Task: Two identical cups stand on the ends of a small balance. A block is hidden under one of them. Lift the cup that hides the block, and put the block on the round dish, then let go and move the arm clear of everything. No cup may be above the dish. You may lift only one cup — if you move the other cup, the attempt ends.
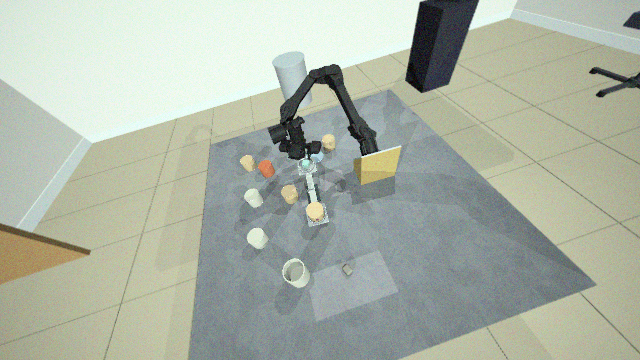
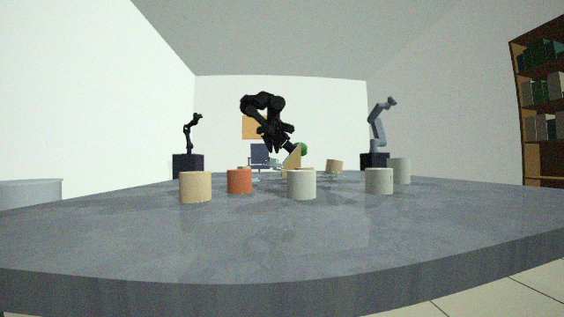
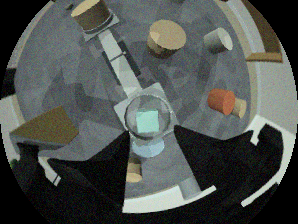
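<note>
The teal block is 4 cm below my gripper tip. From my gripper tip the other things lie so: orange cup (22 cm ahead, 12 cm to the right, 9 cm below); then pale blue round dish (12 cm below, 11 cm to the right, 7 cm behind); then grey piece (50 cm to the left, 11 cm below, 1 cm behind).
</note>
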